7 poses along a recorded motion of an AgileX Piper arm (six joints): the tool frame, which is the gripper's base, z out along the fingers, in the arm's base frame.
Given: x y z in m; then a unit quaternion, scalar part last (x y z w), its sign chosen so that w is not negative.
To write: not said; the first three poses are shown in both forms.
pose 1, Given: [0.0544 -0.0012 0.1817 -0.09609 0.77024 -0.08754 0.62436]
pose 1, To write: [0.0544 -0.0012 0.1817 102.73 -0.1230 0.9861 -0.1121]
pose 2, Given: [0.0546 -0.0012 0.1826 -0.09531 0.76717 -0.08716 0.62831]
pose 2, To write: [0.0546 -0.0012 0.1826 102.15 -0.1225 0.9861 -0.1120]
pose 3, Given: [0.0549 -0.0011 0.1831 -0.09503 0.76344 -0.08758 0.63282]
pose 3, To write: [0.0549 -0.0011 0.1831 101.48 -0.1227 0.9860 -0.1131]
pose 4, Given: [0.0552 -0.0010 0.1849 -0.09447 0.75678 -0.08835 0.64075]
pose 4, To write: [0.0552 -0.0010 0.1849 100.30 -0.1230 0.9857 -0.1151]
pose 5, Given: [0.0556 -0.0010 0.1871 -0.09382 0.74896 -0.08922 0.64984]
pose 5, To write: [0.0556 -0.0010 0.1871 98.94 -0.1234 0.9854 -0.1174]
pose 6, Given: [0.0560 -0.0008 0.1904 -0.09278 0.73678 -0.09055 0.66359]
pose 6, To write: [0.0560 -0.0008 0.1904 96.85 -0.1240 0.9849 -0.1210]
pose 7, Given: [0.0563 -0.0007 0.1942 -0.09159 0.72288 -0.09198 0.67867]
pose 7, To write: [0.0563 -0.0007 0.1942 94.52 -0.1247 0.9843 -0.1252]
